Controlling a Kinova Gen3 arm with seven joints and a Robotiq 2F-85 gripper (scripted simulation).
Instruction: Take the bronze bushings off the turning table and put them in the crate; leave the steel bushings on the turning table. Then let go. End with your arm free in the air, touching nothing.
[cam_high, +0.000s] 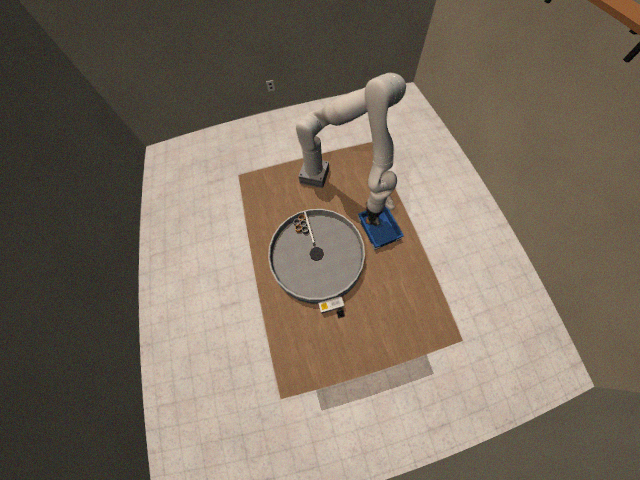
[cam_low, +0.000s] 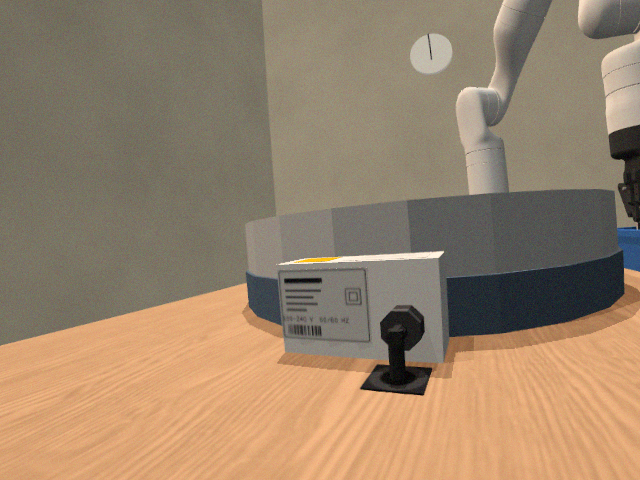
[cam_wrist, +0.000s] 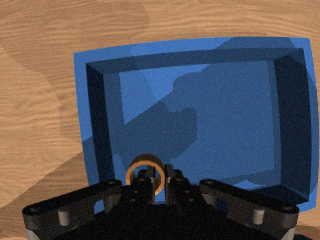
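Right now my hand is 40 mm short of the blue crate, 30 mm to the right of it and 10 mm above it. Also, from my hand: turning table 70 mm ahead, 310 mm to the right, 10 mm above.
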